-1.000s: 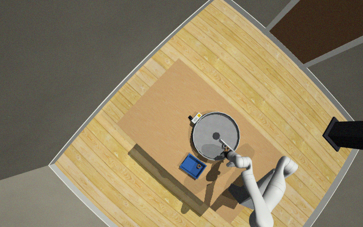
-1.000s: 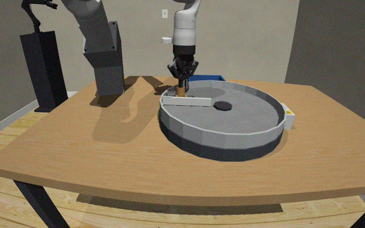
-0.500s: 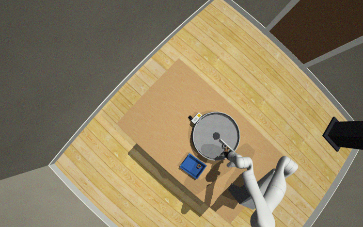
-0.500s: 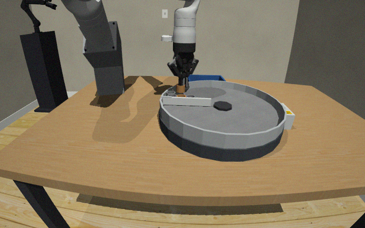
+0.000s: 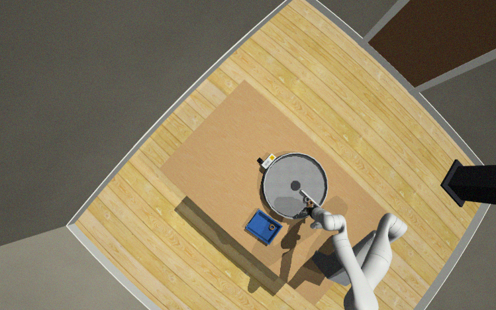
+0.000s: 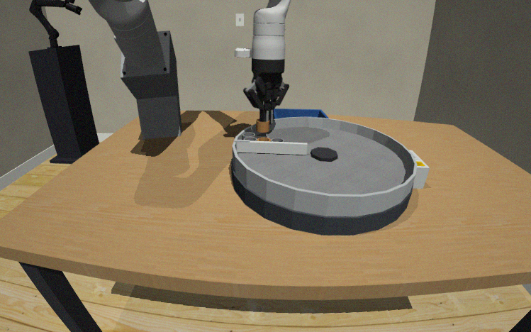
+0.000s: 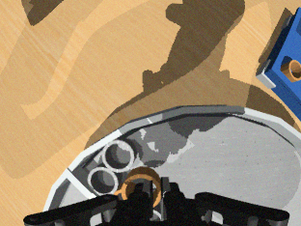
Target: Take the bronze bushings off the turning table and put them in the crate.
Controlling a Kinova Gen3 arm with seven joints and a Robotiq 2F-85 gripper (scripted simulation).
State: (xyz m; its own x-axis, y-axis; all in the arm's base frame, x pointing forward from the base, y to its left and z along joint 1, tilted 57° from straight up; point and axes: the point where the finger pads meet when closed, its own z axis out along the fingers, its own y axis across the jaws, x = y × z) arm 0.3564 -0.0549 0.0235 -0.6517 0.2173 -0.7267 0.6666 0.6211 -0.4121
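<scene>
Right now my hand is 270 mm to the right of the blue crate, 110 mm short of it and 100 mm above it. Also, from my hand: grey turning table (140 mm ahead, 70 mm below, 60 mm to the right).
</scene>
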